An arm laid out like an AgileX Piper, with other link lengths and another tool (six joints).
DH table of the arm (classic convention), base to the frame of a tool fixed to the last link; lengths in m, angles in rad. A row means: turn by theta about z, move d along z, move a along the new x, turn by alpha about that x. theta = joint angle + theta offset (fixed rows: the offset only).
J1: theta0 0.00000; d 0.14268; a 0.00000; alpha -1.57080
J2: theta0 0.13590; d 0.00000; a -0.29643; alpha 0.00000
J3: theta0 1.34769; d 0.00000; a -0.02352; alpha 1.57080
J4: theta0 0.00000; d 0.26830; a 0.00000; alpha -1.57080
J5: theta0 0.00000; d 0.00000; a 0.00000; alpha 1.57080
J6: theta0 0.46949; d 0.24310; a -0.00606; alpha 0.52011
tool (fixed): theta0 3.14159; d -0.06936; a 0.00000; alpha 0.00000
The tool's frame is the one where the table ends.
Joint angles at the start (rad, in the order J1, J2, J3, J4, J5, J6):
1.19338, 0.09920, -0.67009, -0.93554, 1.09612, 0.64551
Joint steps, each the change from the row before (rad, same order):
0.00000, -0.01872, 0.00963, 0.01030, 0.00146, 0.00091
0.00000, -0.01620, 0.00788, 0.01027, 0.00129, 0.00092
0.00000, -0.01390, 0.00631, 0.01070, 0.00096, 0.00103
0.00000, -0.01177, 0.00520, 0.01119, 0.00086, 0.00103
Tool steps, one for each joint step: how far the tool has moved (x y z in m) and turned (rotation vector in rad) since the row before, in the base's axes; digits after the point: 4 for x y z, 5 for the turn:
-0.0016, -0.0018, -0.0034, 0.01173, 0.00553, 0.00529
-0.0015, -0.0014, -0.0029, 0.01105, 0.00564, 0.00546
-0.0014, -0.0010, -0.0025, 0.01069, 0.00600, 0.00599
-0.0014, -0.0007, -0.0022, 0.00989, 0.00663, 0.00642

